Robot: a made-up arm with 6 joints.
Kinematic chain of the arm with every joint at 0, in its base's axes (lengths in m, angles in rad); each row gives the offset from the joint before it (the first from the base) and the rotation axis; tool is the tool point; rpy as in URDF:
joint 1: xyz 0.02 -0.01 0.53 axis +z
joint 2: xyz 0 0.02 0.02 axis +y
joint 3: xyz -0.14 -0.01 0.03 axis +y
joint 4: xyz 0.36 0.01 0.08 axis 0.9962 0 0.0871
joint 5: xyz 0 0.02 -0.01 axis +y
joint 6: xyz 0.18 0 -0.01 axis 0.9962 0 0.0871
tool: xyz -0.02 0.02 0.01 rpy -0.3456 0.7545 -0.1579
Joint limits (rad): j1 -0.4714..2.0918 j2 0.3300..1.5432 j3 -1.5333..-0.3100 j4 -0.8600..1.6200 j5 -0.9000..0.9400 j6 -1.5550..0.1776
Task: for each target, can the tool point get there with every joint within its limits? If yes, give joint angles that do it. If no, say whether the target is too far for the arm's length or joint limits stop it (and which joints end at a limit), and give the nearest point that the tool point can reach.
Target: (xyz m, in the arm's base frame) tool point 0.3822 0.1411 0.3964
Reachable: yes | joints 0.0561 1.2096 -0.4659 0.8284 0.5383 -0.3756
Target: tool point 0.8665 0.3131 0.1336
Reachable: no: too far | nearest point 0.4688 0.1613 0.4031 | short by 0.504 m
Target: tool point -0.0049 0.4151 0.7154
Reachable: yes | joints 1.2968 0.7056 -0.6003 1.3137 0.5718 -0.2291
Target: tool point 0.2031 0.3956 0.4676
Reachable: yes | joints 0.9488 1.0890 -0.4967 0.7855 0.0500 -1.0915
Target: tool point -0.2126 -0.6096 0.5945
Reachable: no: joint limits stop it (at a limit: joint 1, joint 2, joint 3, joint 4, joint 5, joint 6) | nearest point 0.2524 -0.2234 0.5684 | short by 0.605 m
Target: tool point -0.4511 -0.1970 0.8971
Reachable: no: joint limits stop it (at a limit: joint 1, joint 2, joint 5, joint 6) | nearest point -0.2050 0.0035 0.9691 | short by 0.325 m
